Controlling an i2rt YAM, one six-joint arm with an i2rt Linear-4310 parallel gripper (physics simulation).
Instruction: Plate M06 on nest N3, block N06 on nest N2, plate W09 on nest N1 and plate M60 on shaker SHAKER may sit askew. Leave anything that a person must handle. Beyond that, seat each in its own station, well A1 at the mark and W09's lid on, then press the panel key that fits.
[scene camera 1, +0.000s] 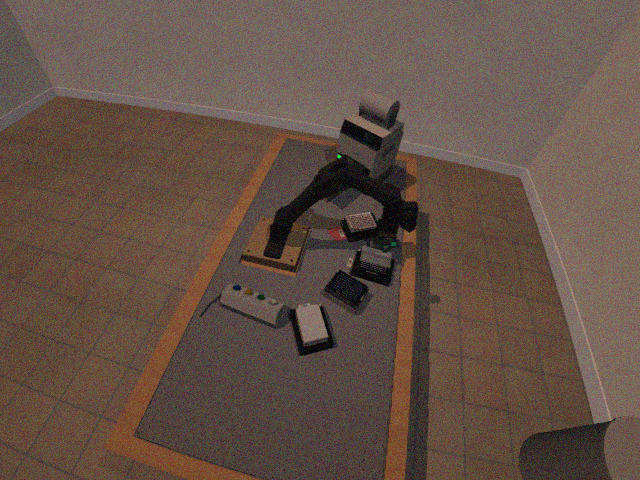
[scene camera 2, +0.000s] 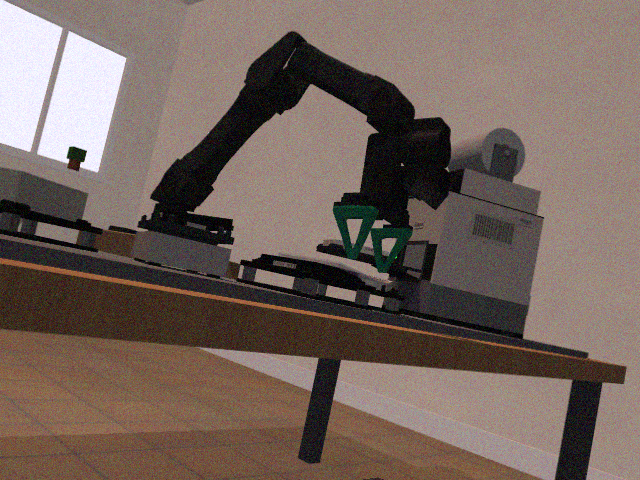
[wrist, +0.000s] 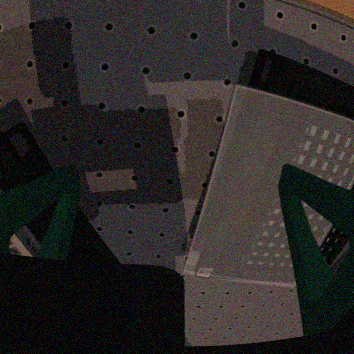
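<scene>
My gripper (scene camera 1: 384, 242) (scene camera 2: 368, 264) (wrist: 179, 175) is open, with green fingers low beside and over a clear lid (scene camera 1: 376, 258) (scene camera 2: 336, 265) (wrist: 250, 185). The lid lies slanted over a dark plate or nest (wrist: 300, 75); the right finger covers part of it in the wrist view, and nothing shows held. In scene camera 1, a pale plate with wells (scene camera 1: 360, 221) sits on a black station behind, a dark plate (scene camera 1: 347, 287) is in front, and a white block or plate (scene camera 1: 312, 324) is on a black nest nearest the camera. Labels and well A1 marks are unreadable.
The panel (scene camera 1: 253, 305) with blue, yellow, green and white keys stands left of the white piece. The wooden base plate (scene camera 1: 258, 242) is under the arm. A printer-like machine (scene camera 1: 364, 144) (scene camera 2: 491, 248) stands at the back. A red-and-white card (scene camera 1: 337, 234) lies mid-table.
</scene>
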